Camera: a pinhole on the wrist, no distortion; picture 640 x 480 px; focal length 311.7 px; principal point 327.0 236.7 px. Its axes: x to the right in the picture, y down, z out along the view. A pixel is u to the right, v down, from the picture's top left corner.
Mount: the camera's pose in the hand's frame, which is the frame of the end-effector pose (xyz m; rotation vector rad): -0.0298 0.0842 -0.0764 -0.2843 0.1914 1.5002
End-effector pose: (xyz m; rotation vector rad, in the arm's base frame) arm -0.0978 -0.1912 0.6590 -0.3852 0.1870 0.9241
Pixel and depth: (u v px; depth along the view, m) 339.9 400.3 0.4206
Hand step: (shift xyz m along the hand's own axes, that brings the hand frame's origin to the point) -0.2697 0.2382 0.3040
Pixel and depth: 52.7 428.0 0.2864
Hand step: -0.2357 -0.0610 0.2597
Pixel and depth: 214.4 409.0 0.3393
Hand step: -0.2417 0.0788 0.2706
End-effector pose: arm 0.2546 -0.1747 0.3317 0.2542 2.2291 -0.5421
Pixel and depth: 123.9 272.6 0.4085
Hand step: -0.1144 -0.0436 0.3888
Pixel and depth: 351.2 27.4 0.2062
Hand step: 0.0989 0.1552 0.1244
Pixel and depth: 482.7 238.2 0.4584
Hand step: -0.0401 0.4408 0.2915
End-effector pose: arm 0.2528 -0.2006 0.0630 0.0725 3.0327 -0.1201
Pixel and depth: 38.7 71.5 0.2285
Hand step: 0.0657 -0.0537 0.2124
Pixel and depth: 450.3 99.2 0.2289
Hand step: 0.0653 0.2348 0.1213
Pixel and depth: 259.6 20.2 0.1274
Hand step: 0.0502 0.0923 0.0591
